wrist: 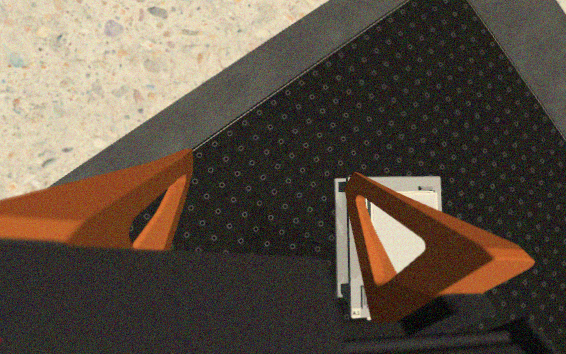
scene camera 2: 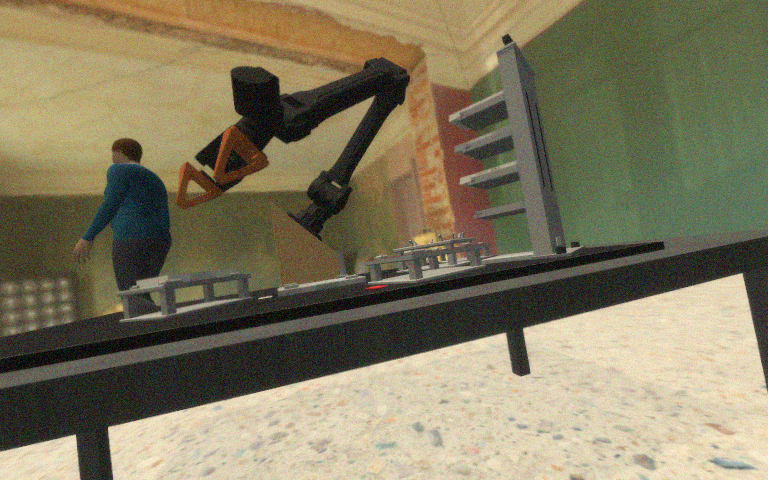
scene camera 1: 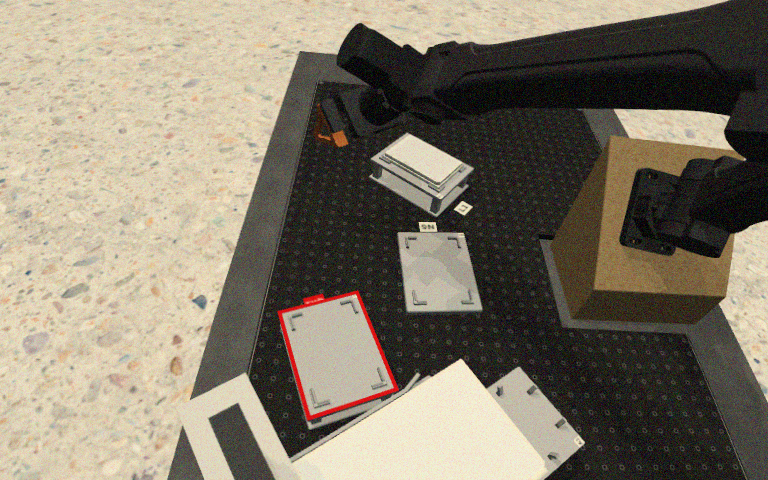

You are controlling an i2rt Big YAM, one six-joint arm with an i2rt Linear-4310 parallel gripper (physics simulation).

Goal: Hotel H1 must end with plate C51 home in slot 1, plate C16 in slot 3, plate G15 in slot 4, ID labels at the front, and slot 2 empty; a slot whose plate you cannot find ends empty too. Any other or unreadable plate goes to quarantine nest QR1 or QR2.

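Frame: origin at the arm's base, x left, y ahead, z down, level; metres.
Seen in the pictures: gripper, fingertip midpoint: (wrist: 277, 170) (scene camera 2: 197, 194) (scene camera 1: 339, 129); arm's base, link origin: (scene camera 2: 302, 230) (scene camera 1: 652, 212).
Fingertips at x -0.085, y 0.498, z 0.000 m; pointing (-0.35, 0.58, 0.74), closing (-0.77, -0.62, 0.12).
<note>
Offsets run from my fingertips to a thing's top centre. "pt": to the spot under its first point.
The grey hotel tower (scene camera 2: 523, 147) has four shelves; whether plates lie on them is unclear. A pale plate @[dx -0.088, dy -0.149, dz +0.099 m] (scene camera 1: 424, 158) (wrist: 395, 235) lies on a raised grey stand (scene camera 1: 412, 194) (wrist: 342, 240) at the far end. A marking like "A1" shows on the stand's corner in the wrist view; the plate's ID is not readable. A red-bordered raised nest @[dx +0.320, dy -0.055, dz +0.117 m] (scene camera 1: 339, 356), with an unreadable red tag, has a bare top. My gripper (scene camera 1: 330, 133) (scene camera 2: 210, 169) (wrist: 277, 170) is open and empty, above the table's far-left area, with one finger over the plate in the wrist view.
A low grey nest @[dx +0.134, dy -0.193, dz +0.145 m] (scene camera 1: 438, 271) has corner brackets and an "NS"-like tag. A large cream surface @[pt dx +0.509, dy -0.139, dz -0.167 m] (scene camera 1: 421, 430) hides part of a pegged stand (scene camera 1: 529, 404). The brown arm pedestal (scene camera 1: 577, 271) (scene camera 2: 305, 254) stands on the right in scene camera 1. A person (scene camera 2: 138, 198) stands beyond the table.
</note>
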